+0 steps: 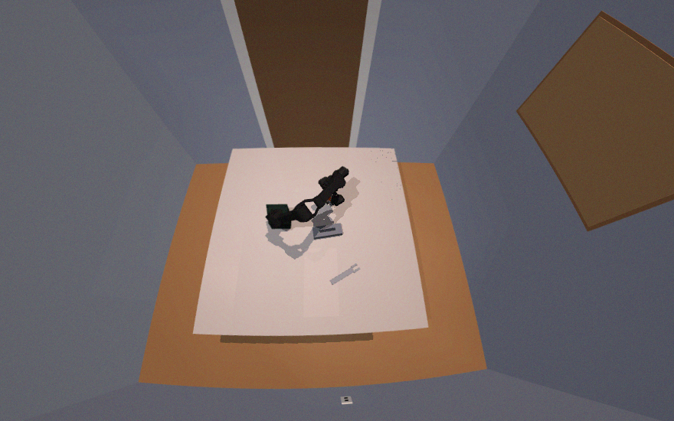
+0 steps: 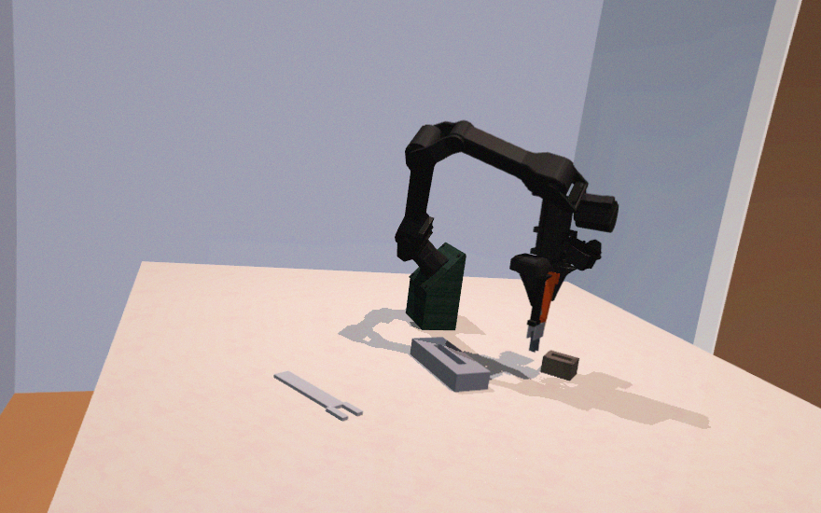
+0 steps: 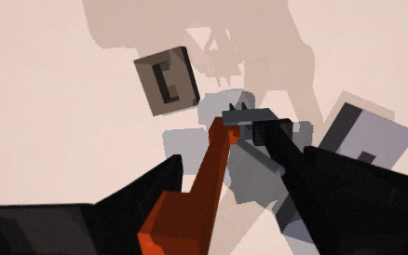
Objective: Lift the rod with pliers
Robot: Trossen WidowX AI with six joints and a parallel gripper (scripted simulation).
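My gripper tip is 170 mm to the left of the grey channel block, 130 mm above it and 20 mm past it. Also, from my gripper tip: brown holster 130 mm below, 70 mm to the left, 10 mm behind; then flat grey forked bar 420 mm to the right, 140 mm below, 120 mm ahead.
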